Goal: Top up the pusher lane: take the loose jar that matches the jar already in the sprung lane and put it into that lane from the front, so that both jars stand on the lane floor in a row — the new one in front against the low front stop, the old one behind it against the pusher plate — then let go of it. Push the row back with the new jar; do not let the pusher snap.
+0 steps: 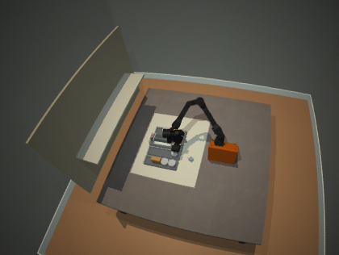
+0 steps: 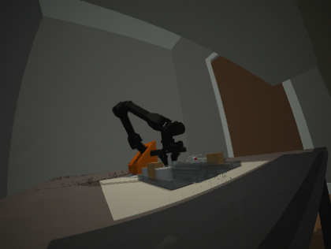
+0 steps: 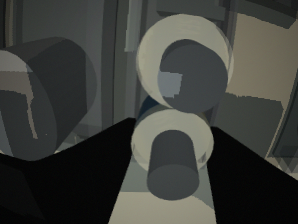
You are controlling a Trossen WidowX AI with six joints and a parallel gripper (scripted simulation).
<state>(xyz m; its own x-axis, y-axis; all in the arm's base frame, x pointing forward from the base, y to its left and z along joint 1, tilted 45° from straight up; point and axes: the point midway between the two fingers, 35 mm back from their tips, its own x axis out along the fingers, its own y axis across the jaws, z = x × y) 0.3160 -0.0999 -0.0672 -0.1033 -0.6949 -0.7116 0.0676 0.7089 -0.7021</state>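
Right now my gripper tip is 14 cm short of the grey lane rack, 4 cm to the left of it and 1 cm above it. From my gripper tip the other things lie so: tall beige panel 61 cm ahead, 6 cm to the right, 37 cm above.
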